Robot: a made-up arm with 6 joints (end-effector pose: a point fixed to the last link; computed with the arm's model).
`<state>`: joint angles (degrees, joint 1 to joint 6).
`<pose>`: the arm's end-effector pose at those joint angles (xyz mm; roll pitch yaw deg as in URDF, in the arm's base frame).
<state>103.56 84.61 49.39 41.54 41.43 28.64</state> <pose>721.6 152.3 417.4 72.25 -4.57 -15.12</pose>
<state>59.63 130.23 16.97 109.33 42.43 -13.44</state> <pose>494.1 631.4 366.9 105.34 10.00 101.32</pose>
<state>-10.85 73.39 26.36 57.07 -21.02 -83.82</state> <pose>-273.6 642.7 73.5 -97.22 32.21 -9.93</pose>
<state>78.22 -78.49 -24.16 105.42 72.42 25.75</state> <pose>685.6 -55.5 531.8 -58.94 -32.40 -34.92</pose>
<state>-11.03 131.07 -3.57 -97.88 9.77 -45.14</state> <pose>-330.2 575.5 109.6 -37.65 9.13 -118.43</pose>
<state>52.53 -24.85 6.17 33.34 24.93 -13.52</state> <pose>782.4 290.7 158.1 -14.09 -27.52 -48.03</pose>
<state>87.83 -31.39 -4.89 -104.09 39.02 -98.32</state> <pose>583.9 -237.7 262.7 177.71 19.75 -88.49</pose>
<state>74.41 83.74 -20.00 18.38 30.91 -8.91</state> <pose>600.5 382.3 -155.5 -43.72 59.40 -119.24</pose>
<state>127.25 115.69 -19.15 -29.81 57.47 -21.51</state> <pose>653.4 -80.0 -17.9 -24.86 22.01 165.86</pose>
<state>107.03 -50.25 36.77 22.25 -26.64 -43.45</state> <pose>637.8 -325.9 99.8 -38.84 -45.17 -117.79</pose>
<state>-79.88 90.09 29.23 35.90 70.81 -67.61</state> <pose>-677.7 61.7 185.2 -32.38 66.28 11.66</pose>
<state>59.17 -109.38 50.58 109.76 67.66 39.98</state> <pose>650.6 161.0 163.9 -132.09 18.14 -24.02</pose>
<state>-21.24 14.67 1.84 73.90 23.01 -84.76</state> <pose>24.1 722.1 -30.6 -53.33 -20.16 -21.66</pose>
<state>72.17 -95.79 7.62 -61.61 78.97 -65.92</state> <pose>614.8 150.5 442.2 -147.71 -37.20 -133.34</pose>
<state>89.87 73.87 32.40 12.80 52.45 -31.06</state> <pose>774.5 206.0 207.1 36.36 49.13 -87.43</pose>
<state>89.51 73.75 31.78 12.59 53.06 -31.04</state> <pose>773.6 208.0 202.7 35.83 48.73 -88.34</pose>
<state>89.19 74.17 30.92 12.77 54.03 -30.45</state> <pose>773.1 210.1 198.7 35.66 48.39 -88.68</pose>
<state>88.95 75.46 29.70 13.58 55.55 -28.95</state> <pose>773.3 212.4 195.2 36.05 48.20 -88.09</pose>
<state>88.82 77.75 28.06 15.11 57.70 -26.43</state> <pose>774.2 215.0 192.1 37.05 48.21 -86.46</pose>
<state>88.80 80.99 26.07 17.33 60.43 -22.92</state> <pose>775.5 218.6 190.0 38.84 48.38 -83.66</pose>
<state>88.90 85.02 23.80 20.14 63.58 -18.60</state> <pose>776.8 223.3 188.7 41.46 48.71 -79.72</pose>
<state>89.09 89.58 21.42 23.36 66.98 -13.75</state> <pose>777.8 229.4 189.1 45.03 49.09 -74.71</pose>
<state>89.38 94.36 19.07 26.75 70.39 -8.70</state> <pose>778.2 236.0 191.3 49.46 49.37 -68.99</pose>
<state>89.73 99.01 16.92 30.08 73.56 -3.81</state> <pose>778.1 242.5 195.5 54.46 49.43 -62.98</pose>
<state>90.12 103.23 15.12 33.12 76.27 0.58</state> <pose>777.6 248.0 201.4 59.61 49.23 -57.20</pose>
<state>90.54 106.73 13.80 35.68 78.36 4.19</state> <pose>777.2 251.2 208.3 64.37 48.77 -52.21</pose>
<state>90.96 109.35 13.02 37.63 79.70 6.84</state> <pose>777.2 251.9 215.4 68.37 48.22 -48.27</pose>
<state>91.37 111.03 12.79 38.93 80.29 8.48</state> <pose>777.7 250.0 222.0 71.40 47.72 -45.47</pose>
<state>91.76 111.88 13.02 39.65 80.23 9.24</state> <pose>778.9 246.0 227.9 73.52 47.36 -43.63</pose>
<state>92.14 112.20 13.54 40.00 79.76 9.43</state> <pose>780.4 240.7 233.2 75.03 47.12 -42.40</pose>
